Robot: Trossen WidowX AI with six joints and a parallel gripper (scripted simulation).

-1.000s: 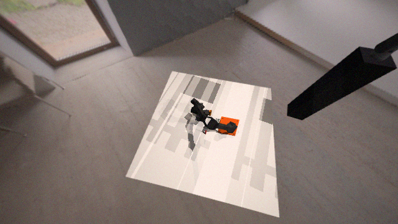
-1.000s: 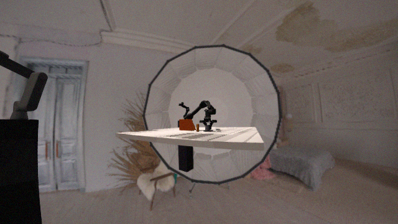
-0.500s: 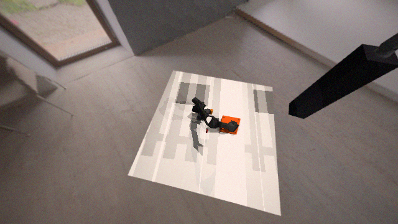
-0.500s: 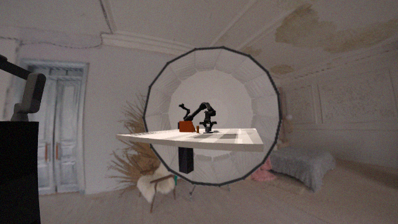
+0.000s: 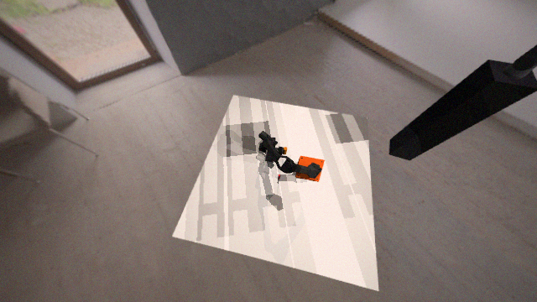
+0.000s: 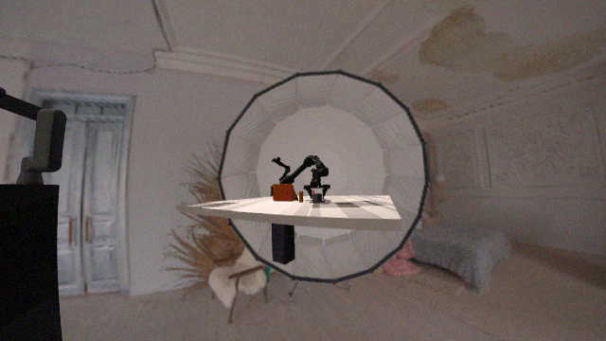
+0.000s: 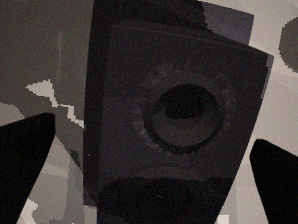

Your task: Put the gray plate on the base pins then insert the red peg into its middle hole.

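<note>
My gripper tip is now 2 cm below the gray plate. The rest, counted from my gripper tip: red peg: 13 cm behind, 17 cm to the left, 2 cm above; orange post: 10 cm behind, 6 cm to the right, 2 cm above.
</note>
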